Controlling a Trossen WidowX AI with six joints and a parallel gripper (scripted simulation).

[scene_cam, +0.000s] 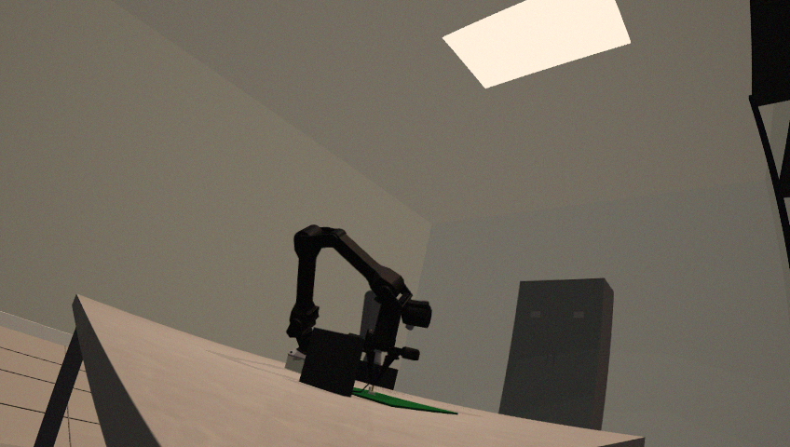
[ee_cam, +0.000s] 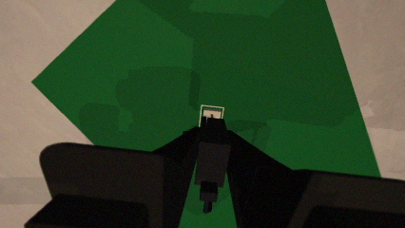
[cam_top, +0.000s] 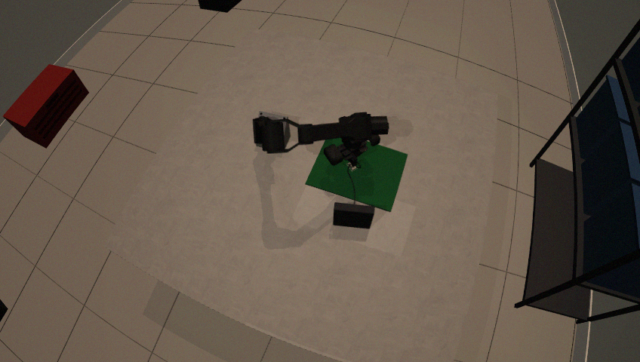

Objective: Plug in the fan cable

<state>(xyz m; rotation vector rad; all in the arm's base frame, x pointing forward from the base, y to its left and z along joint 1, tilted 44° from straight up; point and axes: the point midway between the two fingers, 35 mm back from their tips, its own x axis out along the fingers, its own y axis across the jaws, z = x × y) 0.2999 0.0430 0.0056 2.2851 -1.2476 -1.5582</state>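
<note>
My gripper tip is now 50 mm above the green board and 30 mm short of it. From my gripper tip the other things lie so: black fan (190 mm to the right, 90 mm ahead, 20 mm above); black fan cable plug (10 mm ahead, 10 mm above).
</note>
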